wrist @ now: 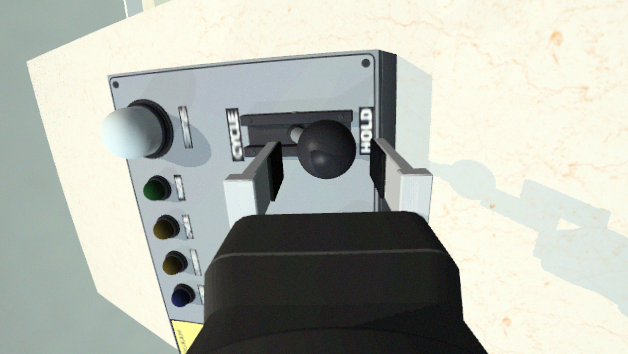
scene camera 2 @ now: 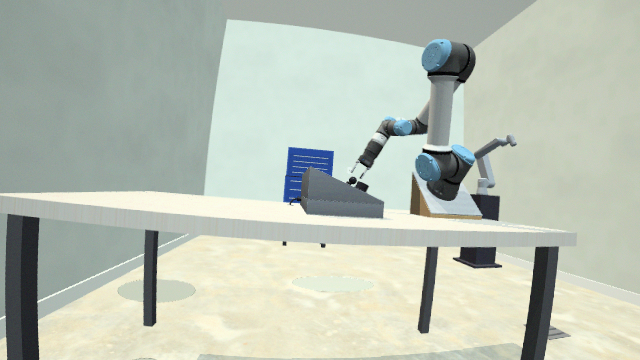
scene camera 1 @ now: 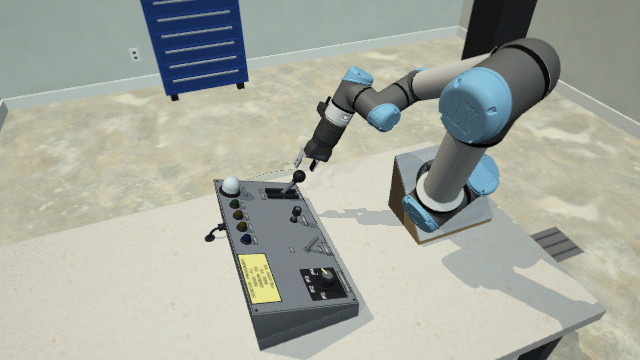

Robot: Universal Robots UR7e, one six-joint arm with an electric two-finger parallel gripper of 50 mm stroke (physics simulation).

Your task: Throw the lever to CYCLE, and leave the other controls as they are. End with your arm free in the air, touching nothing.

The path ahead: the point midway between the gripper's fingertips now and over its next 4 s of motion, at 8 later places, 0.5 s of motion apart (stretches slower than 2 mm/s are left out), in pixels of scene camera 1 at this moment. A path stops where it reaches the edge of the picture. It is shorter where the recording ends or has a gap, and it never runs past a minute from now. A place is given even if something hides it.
My gripper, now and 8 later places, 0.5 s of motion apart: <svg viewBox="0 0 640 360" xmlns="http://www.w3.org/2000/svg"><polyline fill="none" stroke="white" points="303,168 301,171 297,177 297,179 294,180 293,179 288,178 282,177 278,176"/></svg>
